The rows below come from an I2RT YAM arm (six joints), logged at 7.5 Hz.
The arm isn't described. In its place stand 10 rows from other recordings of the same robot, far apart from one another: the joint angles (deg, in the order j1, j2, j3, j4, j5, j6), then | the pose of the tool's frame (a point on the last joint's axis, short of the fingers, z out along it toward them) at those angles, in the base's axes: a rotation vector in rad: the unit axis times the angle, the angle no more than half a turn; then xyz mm.
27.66, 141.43, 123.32, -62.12, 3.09, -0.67 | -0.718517 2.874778 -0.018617 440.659 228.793 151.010
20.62, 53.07, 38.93, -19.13, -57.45, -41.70 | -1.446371 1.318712 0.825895 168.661 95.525 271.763
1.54, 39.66, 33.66, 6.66, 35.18, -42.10 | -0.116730 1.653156 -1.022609 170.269 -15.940 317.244
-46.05, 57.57, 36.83, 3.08, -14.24, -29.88 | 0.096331 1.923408 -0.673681 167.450 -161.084 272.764
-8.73, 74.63, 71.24, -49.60, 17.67, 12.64 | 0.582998 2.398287 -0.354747 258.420 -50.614 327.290
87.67, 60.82, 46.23, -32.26, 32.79, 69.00 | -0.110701 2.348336 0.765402 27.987 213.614 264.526
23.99, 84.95, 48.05, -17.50, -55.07, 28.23 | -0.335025 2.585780 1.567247 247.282 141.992 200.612
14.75, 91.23, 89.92, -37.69, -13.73, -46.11 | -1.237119 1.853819 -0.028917 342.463 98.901 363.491
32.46, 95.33, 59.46, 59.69, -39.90, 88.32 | -0.033585 1.618220 2.140127 300.693 218.332 322.339
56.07, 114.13, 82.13, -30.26, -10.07, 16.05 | -1.011553 2.600363 0.604122 228.294 350.506 178.968
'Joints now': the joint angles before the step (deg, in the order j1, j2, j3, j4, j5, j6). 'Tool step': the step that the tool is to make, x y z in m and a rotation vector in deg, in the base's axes. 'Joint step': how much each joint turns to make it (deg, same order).
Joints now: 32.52, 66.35, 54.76, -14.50, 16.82, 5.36
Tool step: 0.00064, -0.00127, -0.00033, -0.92, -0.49, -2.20
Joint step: 0.01, 0.08, -0.04, 0.03, 2.44, 0.04
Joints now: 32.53, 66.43, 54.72, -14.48, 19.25, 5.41
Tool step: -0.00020, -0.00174, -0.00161, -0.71, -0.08, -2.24
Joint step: -0.01, -0.07, -0.28, -0.26, 2.29, 0.45
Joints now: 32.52, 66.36, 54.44, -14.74, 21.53, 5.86
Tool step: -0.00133, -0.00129, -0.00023, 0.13, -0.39, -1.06
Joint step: 0.05, -0.43, -0.41, 0.22, 1.04, 0.44
